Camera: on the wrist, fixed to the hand. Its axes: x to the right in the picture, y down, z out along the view.
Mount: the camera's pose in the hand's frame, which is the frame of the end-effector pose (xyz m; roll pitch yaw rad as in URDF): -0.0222 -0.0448 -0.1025 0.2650 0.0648 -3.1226
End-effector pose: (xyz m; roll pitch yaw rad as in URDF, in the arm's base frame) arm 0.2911 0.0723 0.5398 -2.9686 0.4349 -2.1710
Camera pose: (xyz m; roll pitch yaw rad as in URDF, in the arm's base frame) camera 0.2985 0.0362 0.6477 -3.0463 -0.5020 0.9620
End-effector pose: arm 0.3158 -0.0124 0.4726 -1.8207 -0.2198 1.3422
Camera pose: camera 0.3934 -0.0681 0.5349 2.0970 0.1850 -1.7403
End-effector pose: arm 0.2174 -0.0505 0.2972 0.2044 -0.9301 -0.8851
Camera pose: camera 0.2467 -0.1228 0.2140 0.0682 0.9974 2.2665
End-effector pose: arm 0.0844 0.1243 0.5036 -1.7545 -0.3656 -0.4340
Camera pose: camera 0.0063 0.0584 0.5543 2.0408 0.3344 2.7714
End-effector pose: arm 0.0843 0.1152 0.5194 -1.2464 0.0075 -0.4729
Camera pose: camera 0.0138 0.0261 0.5294 1.5104 -0.0048 2.7362
